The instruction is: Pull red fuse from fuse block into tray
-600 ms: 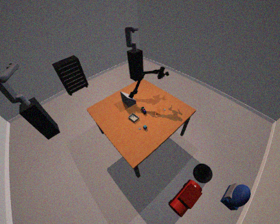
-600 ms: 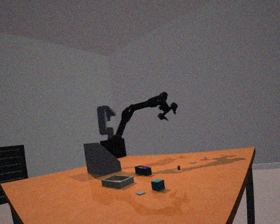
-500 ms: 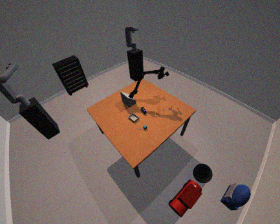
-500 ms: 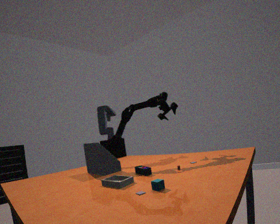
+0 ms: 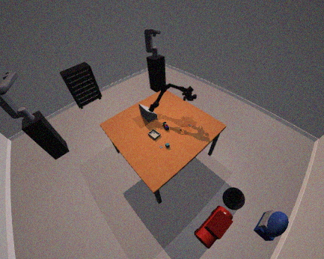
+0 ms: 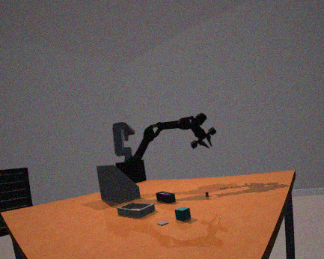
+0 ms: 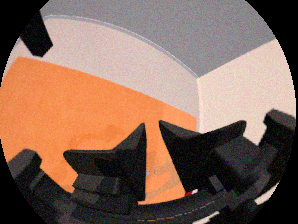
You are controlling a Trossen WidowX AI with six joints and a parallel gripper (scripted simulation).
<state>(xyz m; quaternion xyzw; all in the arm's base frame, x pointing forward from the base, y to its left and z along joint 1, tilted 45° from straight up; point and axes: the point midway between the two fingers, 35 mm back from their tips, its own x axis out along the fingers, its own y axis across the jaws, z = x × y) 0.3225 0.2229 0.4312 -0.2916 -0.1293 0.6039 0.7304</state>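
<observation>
The red fuse is 450 mm to the right of my gripper tip, 210 mm below it and 50 mm behind it. Also, from my gripper tip: grey tray 650 mm to the right, 230 mm below, 50 mm behind; then teal cube 640 mm to the right, 210 mm below, 200 mm ahead.
</observation>
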